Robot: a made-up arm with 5 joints.
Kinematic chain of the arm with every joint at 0, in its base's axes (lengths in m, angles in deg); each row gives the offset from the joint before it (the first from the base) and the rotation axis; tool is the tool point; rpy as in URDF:
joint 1: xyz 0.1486 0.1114 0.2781 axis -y
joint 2: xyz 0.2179 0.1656 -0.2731 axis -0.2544 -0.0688 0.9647
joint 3: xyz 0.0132 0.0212 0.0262 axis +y
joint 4: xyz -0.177 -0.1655 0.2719 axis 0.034 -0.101 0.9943
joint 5: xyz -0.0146 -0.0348 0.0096 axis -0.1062 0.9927 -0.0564
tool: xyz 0.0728 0.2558 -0.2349 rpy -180 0 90
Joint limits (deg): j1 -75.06..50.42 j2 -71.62..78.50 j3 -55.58..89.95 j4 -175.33..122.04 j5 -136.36..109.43
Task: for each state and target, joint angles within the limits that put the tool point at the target. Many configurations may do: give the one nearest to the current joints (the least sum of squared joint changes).
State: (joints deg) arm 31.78 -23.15 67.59 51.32 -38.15
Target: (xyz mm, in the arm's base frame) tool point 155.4 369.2 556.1
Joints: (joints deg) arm 50.42 -14.38 51.33 73.19 -51.50
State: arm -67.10 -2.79 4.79 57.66 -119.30
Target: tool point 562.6 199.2 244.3
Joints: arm -73.39 -9.79 33.51 72.97 -136.36
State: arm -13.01 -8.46 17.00 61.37 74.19
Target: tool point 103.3 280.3 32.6
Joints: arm 27.72 -11.87 3.26 46.03 40.42
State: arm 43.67 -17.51 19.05 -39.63 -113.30
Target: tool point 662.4 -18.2 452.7
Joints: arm 30.11 -27.70 49.96 -54.34 -110.99
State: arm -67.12 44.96 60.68 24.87 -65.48
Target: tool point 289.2 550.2 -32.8
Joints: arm -58.34 27.28 61.02 22.64 -70.98
